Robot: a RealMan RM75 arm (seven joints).
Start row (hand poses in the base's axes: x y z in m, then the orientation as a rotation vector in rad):
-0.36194 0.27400 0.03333 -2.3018 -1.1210 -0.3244
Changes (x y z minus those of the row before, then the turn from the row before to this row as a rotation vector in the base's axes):
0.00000 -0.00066 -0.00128 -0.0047 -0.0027 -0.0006
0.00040 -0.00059 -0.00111 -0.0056 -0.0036 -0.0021
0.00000 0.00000 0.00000 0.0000 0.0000 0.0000
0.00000 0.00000 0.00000 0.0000 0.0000 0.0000
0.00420 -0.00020 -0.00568 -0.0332 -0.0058 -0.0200
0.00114 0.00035 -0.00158 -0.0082 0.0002 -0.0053
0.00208 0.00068 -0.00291 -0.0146 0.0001 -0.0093
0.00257 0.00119 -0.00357 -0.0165 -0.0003 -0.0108
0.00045 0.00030 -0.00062 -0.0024 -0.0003 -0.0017
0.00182 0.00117 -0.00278 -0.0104 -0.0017 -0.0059
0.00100 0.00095 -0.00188 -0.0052 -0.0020 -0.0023
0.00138 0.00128 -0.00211 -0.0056 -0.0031 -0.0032
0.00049 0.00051 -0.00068 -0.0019 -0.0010 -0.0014
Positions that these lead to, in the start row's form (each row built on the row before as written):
-0.36194 0.27334 0.03205 -2.3065 -1.1236 -0.3255
-0.36154 0.27275 0.03094 -2.3130 -1.1253 -0.3278
-0.36154 0.27275 0.03094 -2.3130 -1.1253 -0.3278
-0.36154 0.27275 0.03094 -2.3130 -1.1253 -0.3278
-0.35734 0.27255 0.02526 -2.3551 -1.1191 -0.3258
-0.35620 0.27290 0.02368 -2.3656 -1.1163 -0.3234
-0.35412 0.27358 0.02077 -2.3842 -1.1115 -0.3194
-0.35155 0.27477 0.01720 -2.4054 -1.1059 -0.3155
-0.35110 0.27507 0.01658 -2.4086 -1.1050 -0.3153
-0.34928 0.27624 0.01380 -2.4215 -1.1031 -0.3144
-0.34828 0.27719 0.01192 -2.4277 -1.1034 -0.3151
-0.34690 0.27847 0.00981 -2.4349 -1.1033 -0.3173
-0.34641 0.27898 0.00913 -2.4375 -1.1029 -0.3181

